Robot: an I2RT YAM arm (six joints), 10 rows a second.
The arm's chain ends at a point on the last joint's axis. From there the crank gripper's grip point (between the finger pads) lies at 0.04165 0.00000 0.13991 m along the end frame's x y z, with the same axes.
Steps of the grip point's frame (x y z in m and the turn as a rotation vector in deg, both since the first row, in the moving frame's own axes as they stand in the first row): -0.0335 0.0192 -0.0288 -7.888 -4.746 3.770; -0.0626 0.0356 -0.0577 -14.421 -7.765 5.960; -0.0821 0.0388 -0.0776 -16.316 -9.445 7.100; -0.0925 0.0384 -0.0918 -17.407 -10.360 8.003; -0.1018 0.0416 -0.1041 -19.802 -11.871 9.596
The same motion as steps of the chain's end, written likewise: -0.0211 -0.0025 -0.0302 -7.888 -4.746 3.770; -0.0415 -0.0031 -0.0570 -14.421 -7.765 5.960; -0.0562 -0.0048 -0.0761 -16.316 -9.445 7.100; -0.0638 -0.0082 -0.0896 -17.407 -10.360 8.003; -0.0683 -0.0111 -0.1001 -19.802 -11.871 9.596
